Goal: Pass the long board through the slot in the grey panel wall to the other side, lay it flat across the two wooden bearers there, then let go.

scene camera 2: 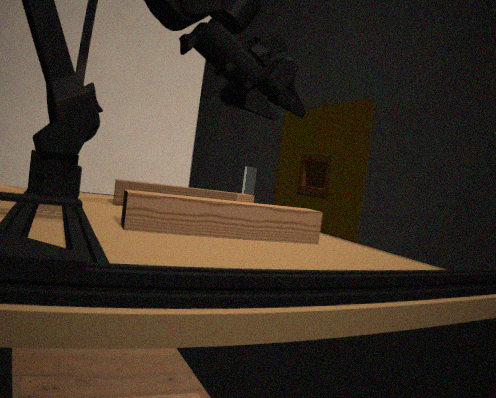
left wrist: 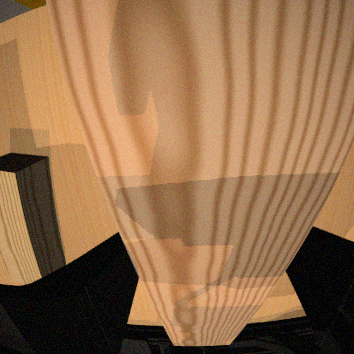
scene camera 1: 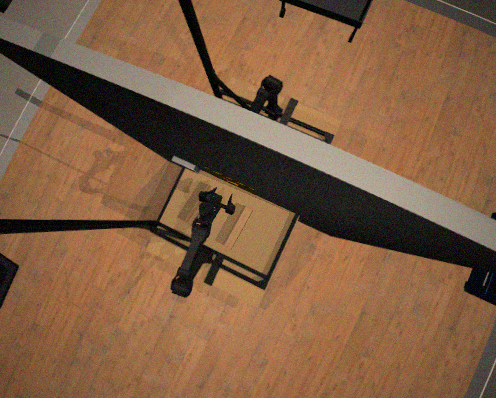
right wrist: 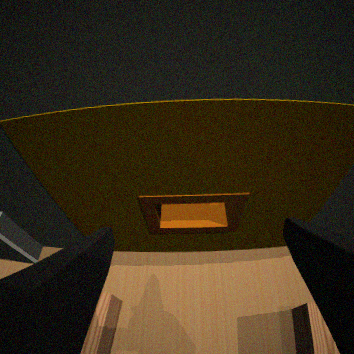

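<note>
The long board (left wrist: 218, 116) fills the left wrist view, running away from the camera, and my left gripper is shut on its near end; the fingers are hidden under it. The grey panel wall (scene camera 1: 302, 144) (scene camera 2: 396, 71) has a yellow patch (scene camera 2: 341, 134) (right wrist: 175, 151) with the slot (scene camera 2: 315, 178) (right wrist: 193, 215), where orange-lit wood shows inside. My right gripper (scene camera 1: 222, 196) (scene camera 2: 282, 107) (right wrist: 199, 232) is open and empty, raised above its table and facing the slot. The two wooden bearers (scene camera 2: 219, 221) (scene camera 2: 179, 191) lie side by side on that table (scene camera 2: 246, 253) (scene camera 1: 264, 237).
A small grey block (scene camera 2: 249, 179) (scene camera 1: 185, 163) (right wrist: 17, 237) stands at the wall's foot, left of the slot. A wooden block (left wrist: 21, 218) stands left of the board on the left arm's table. Black frame rails (scene camera 2: 246, 284) edge the right arm's table.
</note>
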